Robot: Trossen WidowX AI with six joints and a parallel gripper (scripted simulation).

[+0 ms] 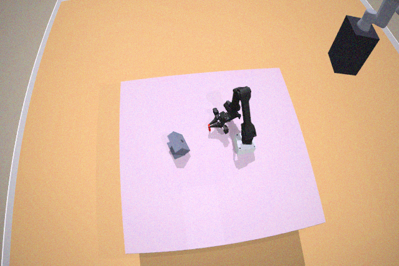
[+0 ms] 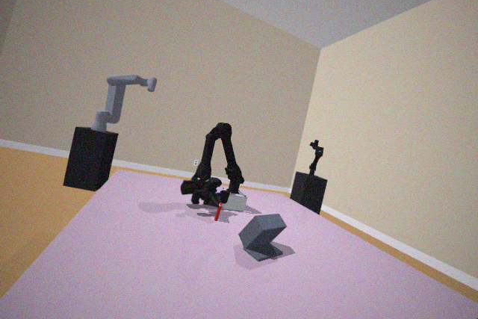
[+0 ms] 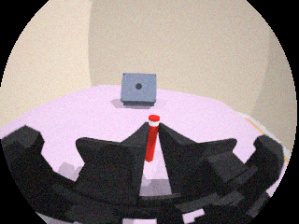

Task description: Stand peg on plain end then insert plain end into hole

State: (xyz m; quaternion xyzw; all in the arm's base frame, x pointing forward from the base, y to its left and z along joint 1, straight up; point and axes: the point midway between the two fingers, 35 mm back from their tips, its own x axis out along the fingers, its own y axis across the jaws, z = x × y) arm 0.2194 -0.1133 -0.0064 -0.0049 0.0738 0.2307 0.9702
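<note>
The red peg lies 1 cm below my gripper tip. From my gripper tip the other things lie so: sloped panel (19 cm ahead, 14 cm to the left).
</note>
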